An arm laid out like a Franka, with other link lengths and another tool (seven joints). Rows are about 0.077 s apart.
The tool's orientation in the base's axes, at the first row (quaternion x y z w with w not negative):
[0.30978, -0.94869, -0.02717, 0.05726]
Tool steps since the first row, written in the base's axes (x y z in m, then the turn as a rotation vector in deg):
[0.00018, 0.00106, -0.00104, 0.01, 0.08, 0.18]
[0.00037, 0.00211, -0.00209, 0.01, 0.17, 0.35]
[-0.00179, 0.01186, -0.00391, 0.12, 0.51, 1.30]
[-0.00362, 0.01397, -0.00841, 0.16, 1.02, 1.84]
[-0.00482, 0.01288, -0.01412, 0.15, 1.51, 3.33]
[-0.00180, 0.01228, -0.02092, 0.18, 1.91, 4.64]
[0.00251, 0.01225, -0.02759, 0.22, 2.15, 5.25]
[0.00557, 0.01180, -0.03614, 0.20, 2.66, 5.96]
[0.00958, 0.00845, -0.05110, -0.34, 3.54, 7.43]
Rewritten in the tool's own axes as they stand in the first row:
[-0.00087, 0.00066, 0.00103, -0.04, 0.07, -0.18]
[-0.00174, 0.00130, 0.00206, -0.08, 0.16, -0.35]
[-0.00593, 0.01027, 0.00429, -0.28, 0.45, -1.30]
[-0.00613, 0.01265, 0.00902, -0.56, 0.89, -1.83]
[-0.00504, 0.01198, 0.01482, -0.71, 1.42, -3.30]
[-0.00773, 0.00914, 0.02118, -0.85, 1.84, -4.59]
[-0.01178, 0.00601, 0.02725, -0.96, 2.06, -5.20]
[-0.01475, 0.00312, 0.03534, -1.18, 2.55, -5.89]
[-0.01736, -0.00323, 0.04962, -1.14, 3.70, -7.27]

